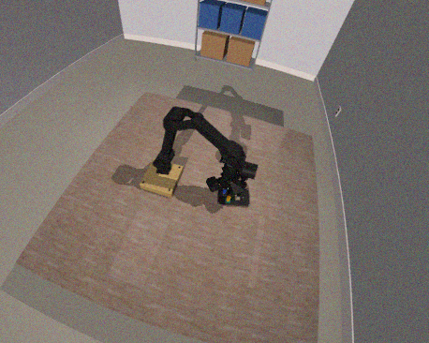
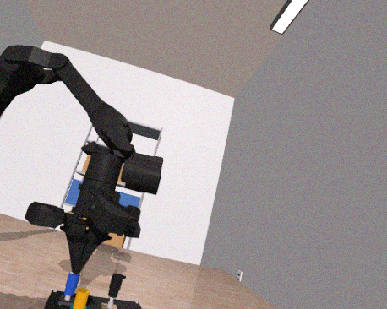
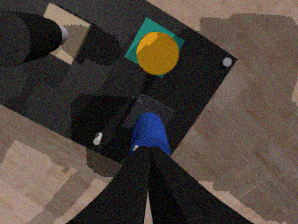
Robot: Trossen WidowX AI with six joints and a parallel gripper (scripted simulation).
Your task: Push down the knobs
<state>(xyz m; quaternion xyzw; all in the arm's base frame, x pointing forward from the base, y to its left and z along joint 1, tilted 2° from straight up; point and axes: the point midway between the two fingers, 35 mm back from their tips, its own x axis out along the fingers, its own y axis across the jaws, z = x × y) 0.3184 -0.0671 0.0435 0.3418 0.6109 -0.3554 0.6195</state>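
The blue knob lies 10 mm below my gripper tip. Also, from my gripper tip: black knob (70 mm ahead, 20 mm to the right).
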